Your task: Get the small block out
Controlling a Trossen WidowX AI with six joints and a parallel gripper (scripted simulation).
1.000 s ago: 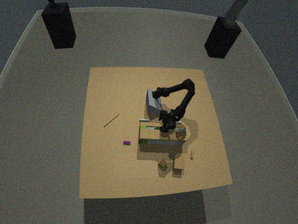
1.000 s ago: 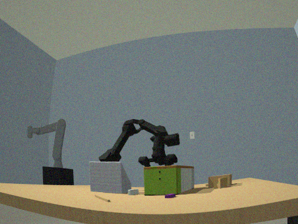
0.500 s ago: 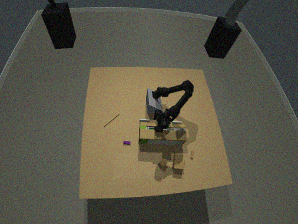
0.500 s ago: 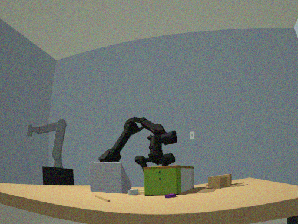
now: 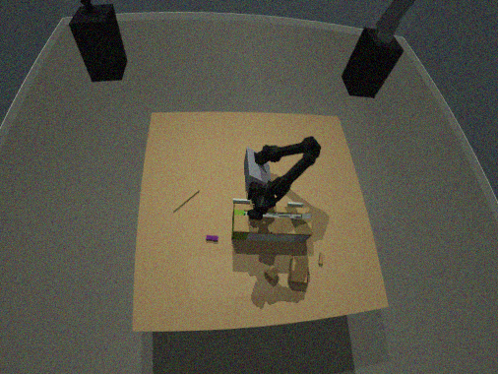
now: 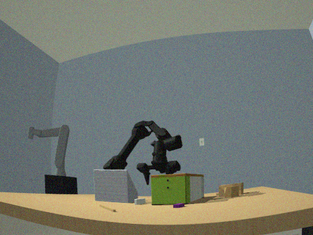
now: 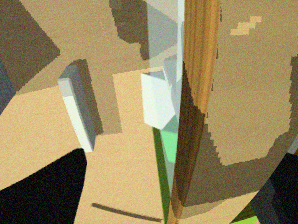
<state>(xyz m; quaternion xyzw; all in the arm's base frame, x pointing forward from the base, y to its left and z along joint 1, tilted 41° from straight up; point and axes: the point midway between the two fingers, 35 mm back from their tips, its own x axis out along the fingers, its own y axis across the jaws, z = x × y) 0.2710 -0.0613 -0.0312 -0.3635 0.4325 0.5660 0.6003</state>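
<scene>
My gripper tip is 30 mm short of the green block, 30 mm to the left of it and 30 mm above it. The rest, counted from my gripper tip: box: 50 mm ahead, 120 mm to the left, 30 mm below; then thin stick: 90 mm behind, 320 mm to the right, 80 mm below.
</scene>
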